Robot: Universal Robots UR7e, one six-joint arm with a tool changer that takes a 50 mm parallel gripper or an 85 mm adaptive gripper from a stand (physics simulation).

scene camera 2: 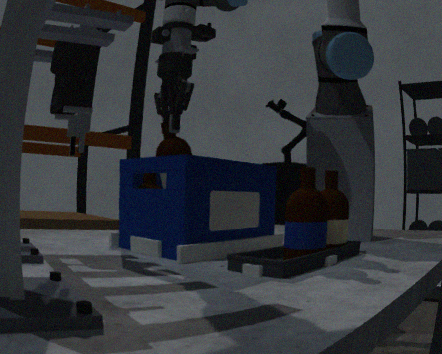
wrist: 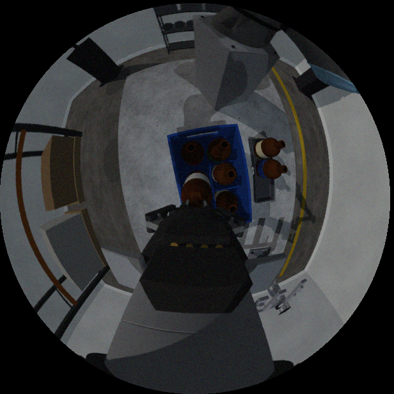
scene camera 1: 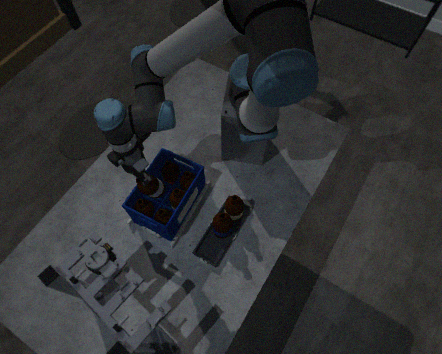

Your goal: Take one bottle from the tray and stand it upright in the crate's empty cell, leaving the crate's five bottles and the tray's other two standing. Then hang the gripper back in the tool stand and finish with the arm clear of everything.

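Places are measured from the arm's base along level axes (x ahead, y left, z up), in centimetres.
Where they show: hand, tool point: [scene camera 2: 176,50]; arm's base, link origin: [scene camera 2: 341,110].
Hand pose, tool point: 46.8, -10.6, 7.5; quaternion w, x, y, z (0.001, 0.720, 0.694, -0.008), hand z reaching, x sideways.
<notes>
Things, the pixels of their top centre, and the offset from my tool point, as dx, dy, dz.
- brown bottle, top centre: [scene camera 2: 176,121] [scene camera 1: 144,175] -1.5, -0.2, -16.3
- blue crate, top centre: [scene camera 2: 200,162] [scene camera 1: 164,185] -5.1, +4.0, -24.9
- dark tray, top centre: [scene camera 2: 305,247] [scene camera 1: 222,228] -9.5, +28.1, -39.9
- standing blue-label bottle, top centre: [scene camera 2: 308,167] [scene camera 1: 222,215] -9.8, +27.8, -26.5
- standing cream-label bottle, top centre: [scene camera 2: 331,170] [scene camera 1: 234,198] -18.1, +27.0, -26.5
My gripper [scene camera 1: 143,175] [scene camera 2: 171,125] [wrist: 197,204] is shut on the neck of a brown bottle [scene camera 1: 150,187] [scene camera 2: 173,147] [wrist: 196,191] with a white label. This bottle is upright, partly inside a cell of the blue crate [scene camera 1: 145,223] [scene camera 2: 152,212] [wrist: 244,172], its shoulder above the rim; its base is hidden. Several other brown bottles stand in the crate's other cells. The dark tray [scene camera 1: 212,250] [scene camera 2: 285,268] [wrist: 263,193] holds a standing blue-label bottle [scene camera 1: 222,225] [scene camera 2: 306,210] [wrist: 271,169] and a standing cream-label bottle [scene camera 1: 233,206] [scene camera 2: 338,202] [wrist: 269,148].
The tool stand [scene camera 1: 131,313] is at the lower left in scene camera 1, on the crate's far side from the robot's pedestal [scene camera 2: 340,170] [wrist: 212,65]. Another gripper [scene camera 2: 75,77] hangs at the stand in scene camera 2. The tray lies beside the crate's long side.
</notes>
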